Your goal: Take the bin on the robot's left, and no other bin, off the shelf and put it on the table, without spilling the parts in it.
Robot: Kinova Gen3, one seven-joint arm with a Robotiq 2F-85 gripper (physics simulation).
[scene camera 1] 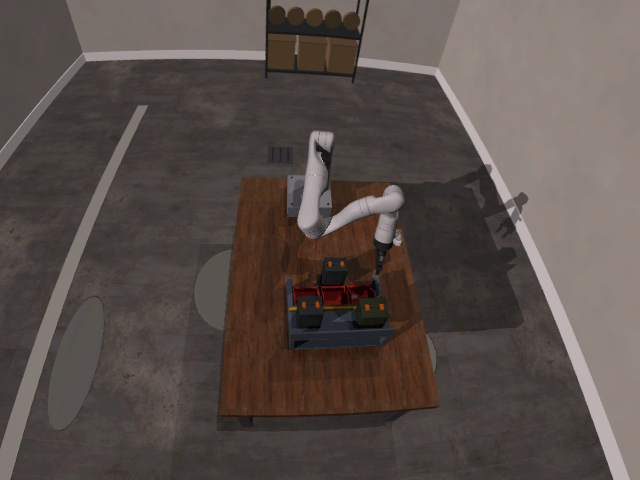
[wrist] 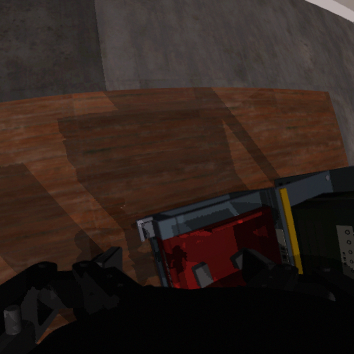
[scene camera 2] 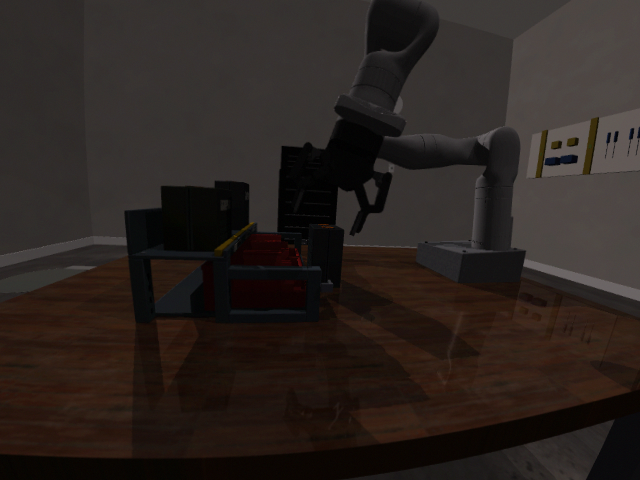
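Seen in the pictures: gripper, fingertip midpoint: (scene camera 1: pixel 376 267) (wrist: pixel 182 262) (scene camera 2: pixel 323 224); arm's base at its link origin: (scene camera 2: pixel 489 247).
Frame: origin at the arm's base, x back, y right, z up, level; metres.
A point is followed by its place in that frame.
The bin on the robot's left, red (scene camera 1: pixel 364 291) @(z -0.077, x -0.553, y -0.164 m) (scene camera 2: pixel 268 294) @(z -0.051, x -0.608, y -0.186 m) (wrist: pixel 225 245) @(z -0.076, x -0.641, y -0.135 m), sits in the lower front bay of the blue-grey shelf (scene camera 1: pixel 336 338) @(z 0.022, x -0.802, y -0.005 m) (scene camera 2: pixel 273 272) @(z -0.005, x -0.599, y -0.214 m). Small grey parts (wrist: pixel 202 274) @(z -0.061, x -0.586, y -0.113 m) lie in it in the wrist view. My gripper (scene camera 1: pixel 378 272) @(z 0.066, x -0.526, y -0.189 m) (scene camera 2: pixel 325 221) @(z 0.066, x -0.526, y -0.189 m) is open and empty, above the shelf's front edge at the robot's left end. In the wrist view the fingers are spread, one over the bin and one outside its front. The bin's near end is hidden by the gripper body there. The table (scene camera 1: pixel 258 382) @(z -0.086, x -0.928, y 0.279 m) (scene camera 2: pixel 361 372) @(z -0.085, x -0.496, y -0.326 m) (wrist: pixel 150 165) @(z -0.086, x -0.555, y -0.282 m) carries the shelf.
Two more red bins (scene camera 1: pixel 334 296) @(z -0.077, x -0.575, y -0.032 m) (scene camera 1: pixel 306 295) @(z -0.078, x -0.568, y 0.085 m) sit beside it. A dark case (scene camera 1: pixel 334 272) @(z 0.034, x -0.526, y -0.021 m) (scene camera 2: pixel 325 253) @(z -0.008, x -0.498, y -0.075 m) stands before the middle bin. An olive case (scene camera 1: pixel 372 313) @(z 0.112, x -0.748, y -0.127 m) (scene camera 2: pixel 193 217) @(z 0.068, x -0.718, y -0.187 m) and another dark case (scene camera 1: pixel 309 314) @(z 0.136, x -0.758, y 0.100 m) stand on the upper level, behind a yellow strip (scene camera 1: pixel 338 307) @(z 0.026, x -0.678, y -0.024 m) (wrist: pixel 291 230) @(z 0.027, x -0.676, y -0.161 m).
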